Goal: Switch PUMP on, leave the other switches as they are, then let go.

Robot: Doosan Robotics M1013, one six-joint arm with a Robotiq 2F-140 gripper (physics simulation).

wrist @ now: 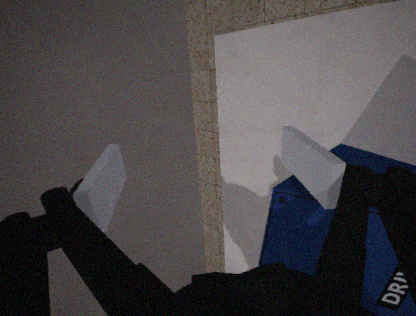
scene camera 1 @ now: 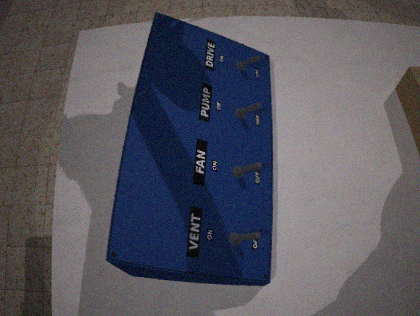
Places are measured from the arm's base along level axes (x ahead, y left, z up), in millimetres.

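Pixels of known places: gripper, fingertip midpoint: (wrist: 204, 152).
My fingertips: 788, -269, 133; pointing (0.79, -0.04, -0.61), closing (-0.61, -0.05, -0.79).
Observation:
For each thing: its top centre in the pictures, then the offset to it from my fingertips, as dx, dy, dz. Level surfaces: height alone.
- PUMP switch, middle of its top: (scene camera 1: 251, 103) -214, +252, -111
- DRIVE switch, middle of its top: (scene camera 1: 251, 55) -225, +133, -111
- FAN switch, middle of its top: (scene camera 1: 250, 163) -203, +372, -111
- VENT switch, middle of its top: (scene camera 1: 248, 234) -192, +491, -111
- DRIVE label, middle of its top: (wrist: 401, 284) (scene camera 1: 210, 53) -143, +125, -113
- white table, its level: dz -241
The blue switch panel (scene camera 1: 160, 200) (wrist: 295, 235) lies on the white table. In the scene view, the PUMP switch (scene camera 1: 249, 110) has its grey lever pointing right, to OFF. The DRIVE switch (scene camera 1: 249, 64), FAN switch (scene camera 1: 248, 170) and VENT switch (scene camera 1: 245, 238) also point to OFF. My gripper (wrist: 204, 152) is open and empty in the wrist view. Its right finger overlaps the corner of the panel near the DRIVE label (wrist: 393, 291), and its left finger is beyond the panel's side. The gripper does not show in the scene view. The PUMP lever does not show in the wrist view.
The white table (scene camera 1: 325, 125) (wrist: 250, 90) surrounds the panel. A tan block (scene camera 1: 411, 95) shows at the right edge of the scene view. Tiled floor (scene camera 1: 27, 125) (wrist: 204, 115) lies past the table edge. A grey surface (wrist: 100, 75) fills the left of the wrist view. Shadows cross the panel.

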